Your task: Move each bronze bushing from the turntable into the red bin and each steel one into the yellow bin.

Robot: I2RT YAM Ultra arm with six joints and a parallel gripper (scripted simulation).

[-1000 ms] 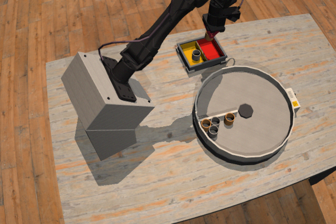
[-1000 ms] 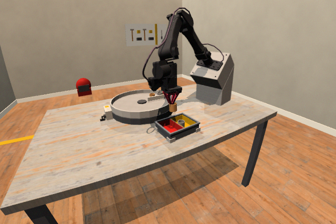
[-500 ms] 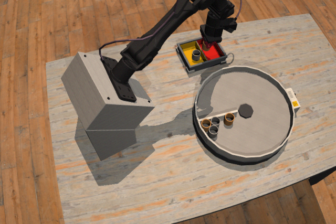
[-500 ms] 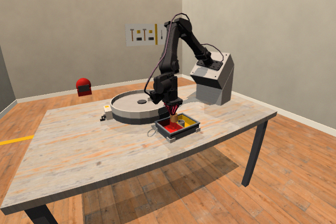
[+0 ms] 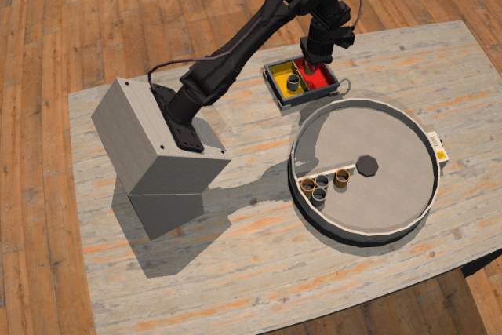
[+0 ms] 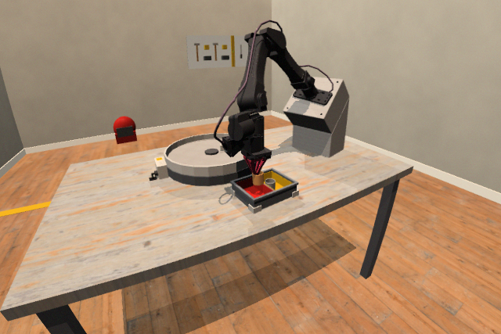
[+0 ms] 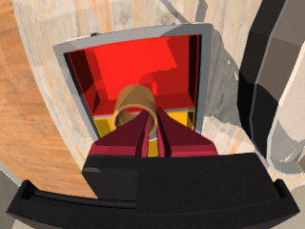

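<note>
My hand is 6 cm above the two-part bin tray, 2 cm to the right of it and 2 cm past it. The rest, counted from my hand: red bin (7 cm below, 2 cm to the left, 2 cm ahead); then turntable (34 cm to the right, 3 cm below, 1 cm ahead); then yellow bin (7 cm below, 7 cm behind, 2 cm to the left).
</note>
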